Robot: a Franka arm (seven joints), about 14 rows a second.
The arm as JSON. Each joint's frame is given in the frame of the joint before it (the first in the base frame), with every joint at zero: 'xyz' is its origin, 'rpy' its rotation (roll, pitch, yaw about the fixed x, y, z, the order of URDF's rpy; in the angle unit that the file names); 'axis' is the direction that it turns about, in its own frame. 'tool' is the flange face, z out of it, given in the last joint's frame.
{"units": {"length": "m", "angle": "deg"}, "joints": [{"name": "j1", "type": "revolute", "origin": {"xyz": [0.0, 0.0, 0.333], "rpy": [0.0, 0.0, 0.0]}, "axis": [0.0, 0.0, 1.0]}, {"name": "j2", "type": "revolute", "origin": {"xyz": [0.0, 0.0, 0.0], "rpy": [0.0, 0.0, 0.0]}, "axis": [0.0, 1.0, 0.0]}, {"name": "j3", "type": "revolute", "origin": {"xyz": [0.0, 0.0, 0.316], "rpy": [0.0, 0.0, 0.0]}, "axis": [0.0, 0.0, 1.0]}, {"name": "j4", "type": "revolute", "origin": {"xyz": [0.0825, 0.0, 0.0], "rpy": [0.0, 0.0, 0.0]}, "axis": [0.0, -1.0, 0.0]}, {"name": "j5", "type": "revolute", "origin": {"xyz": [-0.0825, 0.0, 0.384], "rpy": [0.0, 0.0, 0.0]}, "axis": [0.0, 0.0, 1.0]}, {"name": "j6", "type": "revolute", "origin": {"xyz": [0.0, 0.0, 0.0], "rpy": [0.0, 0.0, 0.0]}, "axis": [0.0, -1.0, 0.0]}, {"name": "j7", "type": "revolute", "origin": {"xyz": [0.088, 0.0, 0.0], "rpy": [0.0, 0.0, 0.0]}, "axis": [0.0, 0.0, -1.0]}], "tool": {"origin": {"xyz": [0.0, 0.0, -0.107], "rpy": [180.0, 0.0, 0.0]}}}
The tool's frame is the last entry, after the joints.
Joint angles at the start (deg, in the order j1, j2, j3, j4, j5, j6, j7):
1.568 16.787 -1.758 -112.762 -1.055 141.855 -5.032
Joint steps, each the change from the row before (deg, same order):
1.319 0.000 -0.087 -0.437 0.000 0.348 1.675
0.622 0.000 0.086 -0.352 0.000 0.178 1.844
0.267 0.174 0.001 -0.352 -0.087 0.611 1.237
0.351 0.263 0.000 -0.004 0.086 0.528 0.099
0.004 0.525 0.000 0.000 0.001 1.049 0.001
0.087 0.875 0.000 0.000 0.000 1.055 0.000
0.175 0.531 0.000 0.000 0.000 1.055 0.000
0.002 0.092 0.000 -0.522 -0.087 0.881 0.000
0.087 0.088 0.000 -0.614 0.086 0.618 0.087
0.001 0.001 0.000 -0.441 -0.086 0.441 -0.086
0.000 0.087 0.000 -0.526 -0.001 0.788 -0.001
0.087 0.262 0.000 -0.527 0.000 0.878 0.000
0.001 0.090 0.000 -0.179 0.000 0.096 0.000
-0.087 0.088 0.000 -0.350 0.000 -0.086 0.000
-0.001 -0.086 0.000 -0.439 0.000 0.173 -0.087
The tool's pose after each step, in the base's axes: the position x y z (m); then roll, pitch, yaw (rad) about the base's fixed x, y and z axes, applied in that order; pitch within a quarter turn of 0, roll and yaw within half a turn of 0. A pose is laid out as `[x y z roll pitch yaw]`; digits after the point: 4 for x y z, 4 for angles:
[0.6260 0.0124 0.3423 3.1050 -0.2113 0.0964]
[0.6244 0.0200 0.3398 3.1126 -0.2094 0.0756]
[0.6236 0.0230 0.3363 3.1160 -0.2114 0.0597]
[0.6242 0.0268 0.3344 3.1174 -0.2160 0.0631]
[0.6257 0.0270 0.3307 3.1172 -0.2252 0.0636]
[0.6272 0.0281 0.3231 3.1169 -0.2283 0.0656]
[0.6285 0.0301 0.3193 3.1166 -0.2375 0.0691]
[0.6271 0.0301 0.3160 3.1156 -0.2421 0.0707]
[0.6249 0.0309 0.3114 3.1172 -0.2407 0.0695]
[0.6232 0.0309 0.3089 3.1158 -0.2406 0.0724]
[0.6216 0.0308 0.3054 3.1159 -0.2436 0.0727]
[0.6199 0.0317 0.3002 3.1159 -0.2452 0.0745]
[0.6191 0.0316 0.2981 3.1160 -0.2422 0.0745]
[0.6171 0.0306 0.2943 3.1161 -0.2330 0.0728]
[0.6150 0.0304 0.2923 3.1160 -0.2299 0.0743]

